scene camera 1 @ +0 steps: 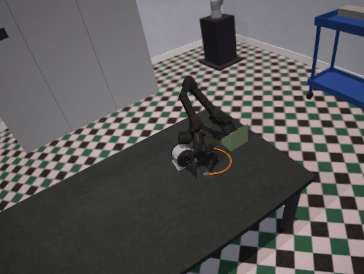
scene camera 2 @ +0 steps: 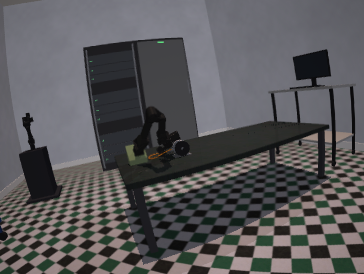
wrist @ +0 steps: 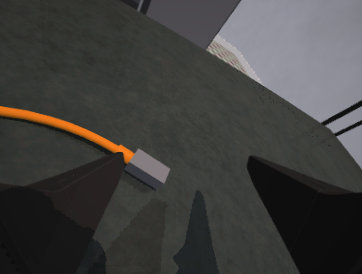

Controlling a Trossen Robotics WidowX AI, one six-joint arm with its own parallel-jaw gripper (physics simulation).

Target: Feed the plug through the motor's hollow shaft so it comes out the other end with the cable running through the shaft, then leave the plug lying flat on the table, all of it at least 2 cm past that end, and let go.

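Observation:
The plug is a small grey block lying on the table, at the end of an orange cable that curves over the table. My gripper is open and empty, low over the table. In the wrist view the plug lies beyond the left fingertip, toward the inside of the gap, with that fingertip close to the cable joint. The motor, a pale cylinder with a black end face, stands on its base beside the gripper. The arm partly hides it in scene camera 1, and its bore is too small to judge.
A pale green panel stands by the arm's base on the dark table. The table's near right corner lies beyond the cable loop in scene camera 1. A blue cart and a black pedestal stand away on the floor.

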